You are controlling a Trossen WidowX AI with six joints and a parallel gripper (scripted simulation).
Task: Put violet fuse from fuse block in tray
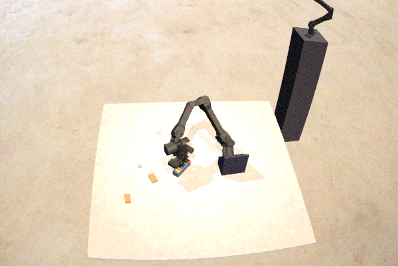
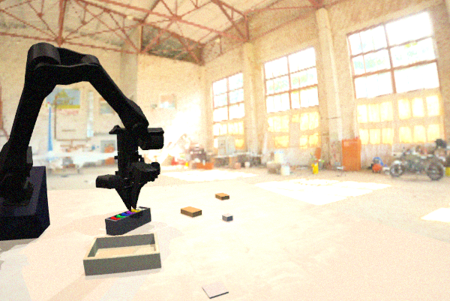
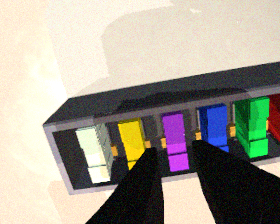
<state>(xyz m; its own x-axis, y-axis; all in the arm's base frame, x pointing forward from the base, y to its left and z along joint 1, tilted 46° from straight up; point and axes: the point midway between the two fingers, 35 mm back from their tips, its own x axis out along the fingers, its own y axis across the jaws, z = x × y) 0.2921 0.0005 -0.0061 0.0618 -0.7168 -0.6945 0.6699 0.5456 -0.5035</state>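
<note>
Right now the violet fuse is 20 mm below my gripper tip. Round my gripper tip: cream tray (190 mm to the right, 40 mm below, 20 mm behind); then flat tile (340 mm to the right, 110 mm ahead, 50 mm below); then small cube (260 mm ahead, 50 mm to the right, 40 mm below).
</note>
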